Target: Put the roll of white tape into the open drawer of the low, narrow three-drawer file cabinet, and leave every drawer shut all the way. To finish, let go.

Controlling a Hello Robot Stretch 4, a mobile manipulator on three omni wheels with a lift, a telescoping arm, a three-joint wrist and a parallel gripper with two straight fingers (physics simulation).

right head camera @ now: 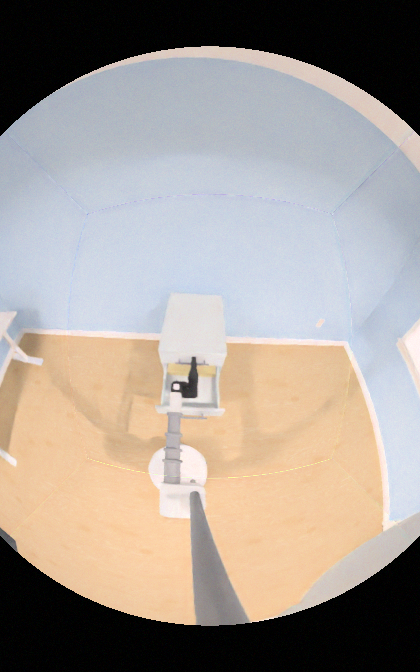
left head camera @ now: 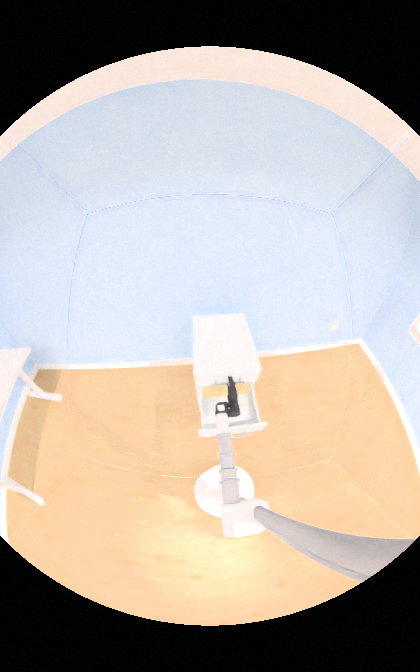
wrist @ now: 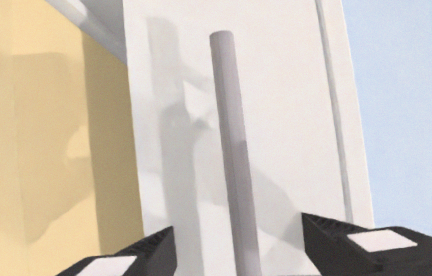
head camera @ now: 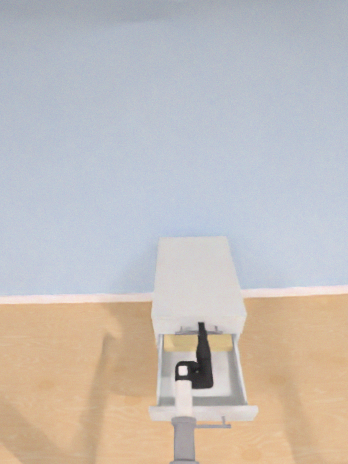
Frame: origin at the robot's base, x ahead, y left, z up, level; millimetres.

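Seen in the pictures: gripper, fingertip midpoint: (left head camera: 228, 379) (head camera: 200, 327).
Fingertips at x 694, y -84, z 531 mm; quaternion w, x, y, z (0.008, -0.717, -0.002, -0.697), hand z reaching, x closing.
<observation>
Offsets run from my fingertips to a thing's top centre. "spot": to the spot under its first point. Level surfaces: height alone.
The white file cabinet @(spot: 240 mm ahead, 11 mm left, 85 mm up) (head camera: 195, 275) (left head camera: 222, 340) (right head camera: 195, 320) stands against the wall. A lower drawer @(spot: 312 mm back, 139 mm right, 90 mm down) (head camera: 242, 413) (left head camera: 254, 428) (right head camera: 212, 411) is pulled far out. Above it, the top drawer front @(10 mm ahead, 10 mm left, 68 mm up) (wrist: 290, 125) looks flush with the cabinet. My gripper (head camera: 201, 325) (left head camera: 230, 379) (right head camera: 194, 359) (wrist: 238, 239) reaches over the open drawer to the top drawer's grey bar handle @(spot: 37 mm back, 73 mm left, 3 mm up) (wrist: 229, 115). Its fingers are wide open, one on each side of the bar, apart from it. The roll of white tape does not show in any view; my wrist and arm hide part of the drawer's inside.
A yellow surface @(spot: 9 mm back, 119 mm left, 118 mm down) (head camera: 175, 342) (wrist: 40, 125) shows at the back of the open drawer. That drawer's own handle @(spot: 344 mm back, 35 mm right, 122 mm down) (head camera: 215, 426) sticks out in front, beside my arm (head camera: 184, 440). A white table @(161 mm up) (left head camera: 12, 365) stands at the far left. A pale furniture edge (right head camera: 411, 345) shows at the far right.
</observation>
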